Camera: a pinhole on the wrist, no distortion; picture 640 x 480 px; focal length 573.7 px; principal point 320.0 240.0 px. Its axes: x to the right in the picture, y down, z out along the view. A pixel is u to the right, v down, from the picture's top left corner.
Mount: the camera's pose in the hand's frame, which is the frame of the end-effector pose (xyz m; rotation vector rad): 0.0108 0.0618 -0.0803 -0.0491 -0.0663 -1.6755
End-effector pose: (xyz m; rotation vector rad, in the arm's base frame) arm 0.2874 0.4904 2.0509 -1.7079 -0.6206 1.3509
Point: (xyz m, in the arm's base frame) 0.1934 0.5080 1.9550
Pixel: 284 324
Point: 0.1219 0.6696 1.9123
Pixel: outside the picture
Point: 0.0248 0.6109 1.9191
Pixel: 319 364
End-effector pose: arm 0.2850 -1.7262 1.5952 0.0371 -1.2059 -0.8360
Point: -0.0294 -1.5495 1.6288
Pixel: 507 98
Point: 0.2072 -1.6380 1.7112
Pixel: 331 304
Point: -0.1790 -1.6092 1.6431
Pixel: 607 175
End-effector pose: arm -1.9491 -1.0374 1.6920 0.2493 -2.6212 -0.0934
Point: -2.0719 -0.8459 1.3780
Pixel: 226 109
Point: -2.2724 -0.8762 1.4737
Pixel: 182 402
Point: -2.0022 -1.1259 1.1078
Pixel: 580 53
